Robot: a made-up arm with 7 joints.
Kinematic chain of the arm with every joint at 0, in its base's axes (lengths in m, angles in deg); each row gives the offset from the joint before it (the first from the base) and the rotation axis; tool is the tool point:
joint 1: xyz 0 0 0 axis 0 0.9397 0.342
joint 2: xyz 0 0 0 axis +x
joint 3: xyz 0 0 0 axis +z
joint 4: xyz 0.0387 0 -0.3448 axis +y
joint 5: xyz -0.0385 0 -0.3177 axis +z
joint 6: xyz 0 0 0 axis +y
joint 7: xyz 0 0 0 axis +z
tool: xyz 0 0 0
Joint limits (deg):
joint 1: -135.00..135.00
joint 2: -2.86..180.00
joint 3: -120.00..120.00
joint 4: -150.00..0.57
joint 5: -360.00..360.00
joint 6: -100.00..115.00
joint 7: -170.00..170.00
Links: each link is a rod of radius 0.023 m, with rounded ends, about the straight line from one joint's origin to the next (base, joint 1, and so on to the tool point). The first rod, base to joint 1, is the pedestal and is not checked.
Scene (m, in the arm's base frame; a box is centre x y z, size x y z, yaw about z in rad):
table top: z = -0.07
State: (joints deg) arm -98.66 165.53 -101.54 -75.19 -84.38 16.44 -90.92
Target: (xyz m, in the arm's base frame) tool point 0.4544 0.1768 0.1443
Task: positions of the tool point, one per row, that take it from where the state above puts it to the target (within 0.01 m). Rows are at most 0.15 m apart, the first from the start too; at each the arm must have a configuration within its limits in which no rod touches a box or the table.
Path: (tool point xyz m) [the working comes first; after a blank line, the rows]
Joints at the target: -103.74 89.80 -95.60 -94.05 -84.38 16.44 -90.92
Straight joint move there: clear.

1: -0.0468 0.5470 0.1232
2: 0.0878 0.5257 0.1460
3: 0.2120 0.4727 0.1599
4: 0.3182 0.3926 0.1643
5: 0.4004 0.2914 0.1589
6: 0.4544 0.1768 0.1443

